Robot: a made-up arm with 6 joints. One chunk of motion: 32 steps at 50 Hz.
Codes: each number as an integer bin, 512 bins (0 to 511) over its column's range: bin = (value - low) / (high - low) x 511, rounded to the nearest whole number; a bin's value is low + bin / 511 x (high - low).
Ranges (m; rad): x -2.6..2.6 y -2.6..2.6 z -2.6..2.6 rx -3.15..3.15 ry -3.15..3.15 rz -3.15..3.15
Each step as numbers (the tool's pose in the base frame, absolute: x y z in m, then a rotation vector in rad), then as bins.
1 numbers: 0.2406 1.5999 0.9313 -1.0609 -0.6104 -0.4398
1 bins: 279 413 347 169 206 220
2 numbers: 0.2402 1.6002 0.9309 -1.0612 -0.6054 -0.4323
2 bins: 279 413 347 169 206 220
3 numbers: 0.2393 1.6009 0.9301 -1.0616 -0.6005 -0.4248
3 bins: 279 413 347 169 207 221
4 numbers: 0.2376 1.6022 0.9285 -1.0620 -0.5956 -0.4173
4 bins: 279 413 347 169 207 222
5 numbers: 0.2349 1.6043 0.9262 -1.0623 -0.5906 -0.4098
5 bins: 279 413 347 169 208 222
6 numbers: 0.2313 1.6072 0.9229 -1.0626 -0.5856 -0.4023
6 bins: 278 413 346 169 208 223
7 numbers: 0.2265 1.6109 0.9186 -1.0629 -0.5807 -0.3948
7 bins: 278 414 346 169 208 223
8 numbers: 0.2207 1.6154 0.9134 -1.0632 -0.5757 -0.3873
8 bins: 277 414 345 169 209 224
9 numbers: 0.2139 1.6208 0.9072 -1.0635 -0.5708 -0.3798
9 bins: 277 415 345 169 209 225
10 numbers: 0.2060 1.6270 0.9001 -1.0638 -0.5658 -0.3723
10 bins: 276 415 344 169 210 225
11 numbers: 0.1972 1.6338 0.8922 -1.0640 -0.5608 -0.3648
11 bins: 275 416 343 169 210 226
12 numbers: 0.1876 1.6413 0.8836 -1.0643 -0.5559 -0.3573
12 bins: 274 417 342 169 210 227
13 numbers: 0.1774 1.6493 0.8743 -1.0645 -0.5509 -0.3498
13 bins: 273 418 341 169 211 227
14 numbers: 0.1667 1.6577 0.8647 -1.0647 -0.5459 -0.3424
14 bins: 272 418 340 169 211 228
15 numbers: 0.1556 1.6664 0.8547 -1.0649 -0.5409 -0.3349
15 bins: 271 419 339 169 212 228
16 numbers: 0.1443 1.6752 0.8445 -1.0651 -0.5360 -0.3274
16 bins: 270 420 338 169 212 229
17 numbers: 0.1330 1.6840 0.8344 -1.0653 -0.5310 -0.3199
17 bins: 269 421 337 169 212 230
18 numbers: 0.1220 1.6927 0.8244 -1.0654 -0.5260 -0.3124
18 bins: 267 422 337 169 213 230
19 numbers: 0.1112 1.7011 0.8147 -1.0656 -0.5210 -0.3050
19 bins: 266 423 336 169 213 231
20 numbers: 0.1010 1.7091 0.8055 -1.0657 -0.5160 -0.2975
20 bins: 265 423 335 169 214 231
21 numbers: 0.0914 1.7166 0.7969 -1.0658 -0.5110 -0.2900
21 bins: 264 424 334 169 214 232
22 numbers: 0.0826 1.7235 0.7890 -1.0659 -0.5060 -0.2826
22 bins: 264 425 333 169 214 233
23 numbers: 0.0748 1.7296 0.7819 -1.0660 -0.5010 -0.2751
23 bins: 263 425 332 169 215 233
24 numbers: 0.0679 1.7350 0.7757 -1.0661 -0.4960 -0.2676
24 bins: 262 426 332 169 215 234
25 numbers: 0.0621 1.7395 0.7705 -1.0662 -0.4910 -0.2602
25 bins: 262 426 331 169 216 234
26 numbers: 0.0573 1.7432 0.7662 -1.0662 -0.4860 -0.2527
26 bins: 261 427 331 169 216 235
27 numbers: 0.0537 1.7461 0.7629 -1.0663 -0.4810 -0.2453
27 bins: 261 427 330 169 216 236
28 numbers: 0.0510 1.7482 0.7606 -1.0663 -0.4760 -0.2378
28 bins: 261 427 330 169 217 236
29 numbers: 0.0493 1.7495 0.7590 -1.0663 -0.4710 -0.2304
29 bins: 260 427 330 169 217 237
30 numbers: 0.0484 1.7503 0.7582 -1.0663 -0.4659 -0.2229
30 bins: 260 428 330 169 218 237
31 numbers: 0.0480 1.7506 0.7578 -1.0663 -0.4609 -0.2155
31 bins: 260 428 330 169 218 238
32 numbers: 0.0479 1.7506 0.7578 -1.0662 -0.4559 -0.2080
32 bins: 260 428 330 169 219 239
